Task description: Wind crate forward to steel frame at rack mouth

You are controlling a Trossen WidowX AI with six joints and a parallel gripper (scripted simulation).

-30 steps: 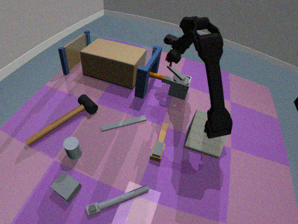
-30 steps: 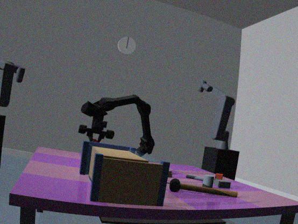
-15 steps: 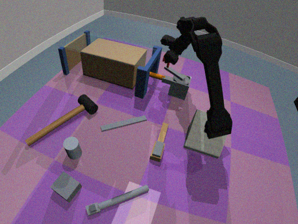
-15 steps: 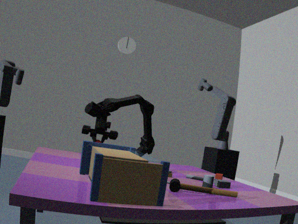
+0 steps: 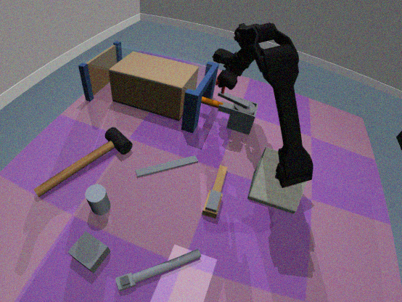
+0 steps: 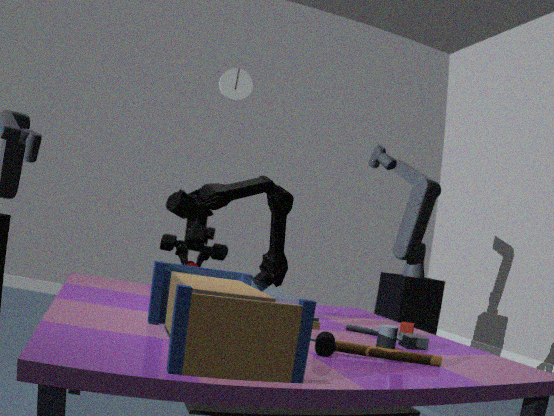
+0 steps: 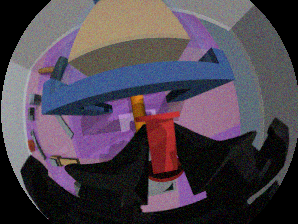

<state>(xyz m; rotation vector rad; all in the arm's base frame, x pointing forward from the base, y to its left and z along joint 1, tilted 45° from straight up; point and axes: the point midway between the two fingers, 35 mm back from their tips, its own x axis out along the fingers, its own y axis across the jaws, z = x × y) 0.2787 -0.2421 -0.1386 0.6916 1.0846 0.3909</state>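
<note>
Now: gripper tip 50 mm past the grey crank handle, 10 mm to the right of it and 30 mm above it. The rest, counted from my gripper tip: grey winch 130 mm behind, 10 mm to the left, 100 mm below; then blue frame 50 mm ahead, 20 mm to the left, 30 mm below; then red knob 20 mm behind.
</note>
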